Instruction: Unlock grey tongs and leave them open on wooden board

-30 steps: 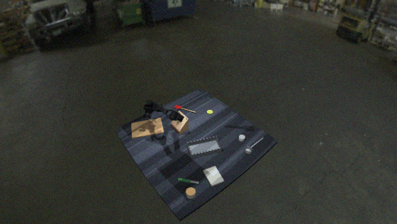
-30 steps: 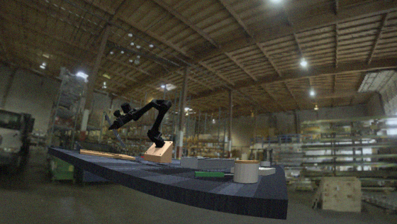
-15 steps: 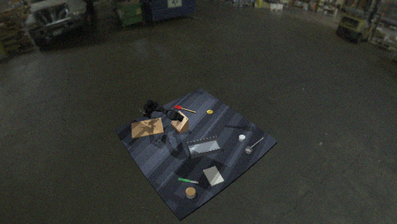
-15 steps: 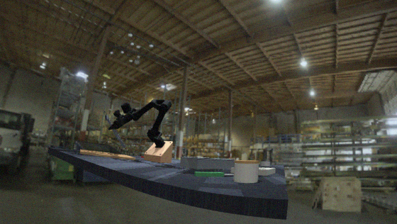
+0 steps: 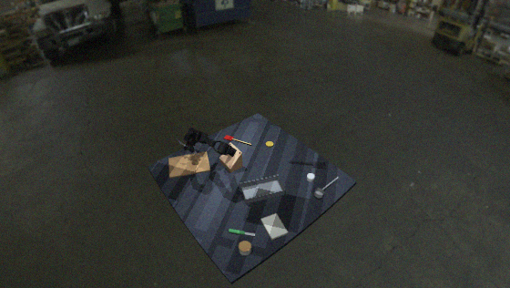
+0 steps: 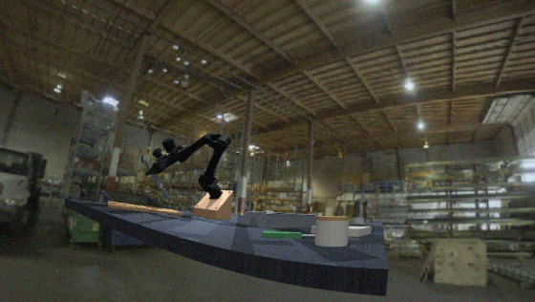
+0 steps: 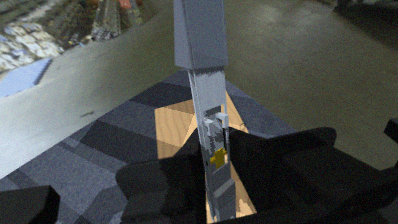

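Now: the yellow lock piece 2 cm ahead of my gripper tip, 3 cm to the left of it and 2 cm above it. Also, from my gripper tip: roasting tin (64 cm ahead, 27 cm to the left, 15 cm below); red-handled tool (2 cm ahead, 51 cm to the left, 17 cm below); wooden board (17 cm below).
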